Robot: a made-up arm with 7 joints.
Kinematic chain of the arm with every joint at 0, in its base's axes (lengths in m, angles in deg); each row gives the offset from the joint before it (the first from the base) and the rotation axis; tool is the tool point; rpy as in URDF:
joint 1: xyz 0 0 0.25 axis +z
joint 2: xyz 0 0 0 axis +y
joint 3: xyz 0 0 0.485 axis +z
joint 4: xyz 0.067 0 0 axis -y
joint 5: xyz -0.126 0 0.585 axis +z
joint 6: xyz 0 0 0 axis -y
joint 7: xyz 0.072 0 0 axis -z
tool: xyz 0 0 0 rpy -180 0 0
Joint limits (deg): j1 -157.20..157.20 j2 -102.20..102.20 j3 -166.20..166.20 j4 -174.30..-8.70 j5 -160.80..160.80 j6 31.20..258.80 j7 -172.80..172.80
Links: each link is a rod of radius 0.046 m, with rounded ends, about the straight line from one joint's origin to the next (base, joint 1, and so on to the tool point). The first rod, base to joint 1, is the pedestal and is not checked.
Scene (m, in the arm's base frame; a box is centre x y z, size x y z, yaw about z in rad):
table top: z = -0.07
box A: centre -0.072 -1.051 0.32 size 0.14 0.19 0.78 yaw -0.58
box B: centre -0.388 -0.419 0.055 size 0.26 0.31 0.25 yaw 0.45
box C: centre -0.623 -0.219 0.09 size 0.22 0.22 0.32 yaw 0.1
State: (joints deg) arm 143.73 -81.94 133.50 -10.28 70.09 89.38 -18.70
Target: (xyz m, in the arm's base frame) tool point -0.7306 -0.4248 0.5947
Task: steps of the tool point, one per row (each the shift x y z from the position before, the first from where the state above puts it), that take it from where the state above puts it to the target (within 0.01 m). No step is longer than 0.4 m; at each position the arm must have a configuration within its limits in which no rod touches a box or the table.
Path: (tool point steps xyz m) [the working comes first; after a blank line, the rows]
Joints at the target: 90.38 -50.15 90.31 -95.84 70.00 89.57 -18.70
Straight joint move there: touches box A.

1: -0.2460 -0.1743 0.2285
2: -0.2939 -0.0574 0.2140
3: -0.2877 0.0686 0.1899
4: -0.2288 0.1797 0.1576
5: -0.1295 0.2549 0.1185
6: -0.1506 -0.1271 -0.1388
7: -0.1276 -0.0549 -0.1636
8: -0.0955 0.0159 -0.1587
9: -0.0568 0.0734 -0.1310
10: -0.0144 0.1108 -0.0917

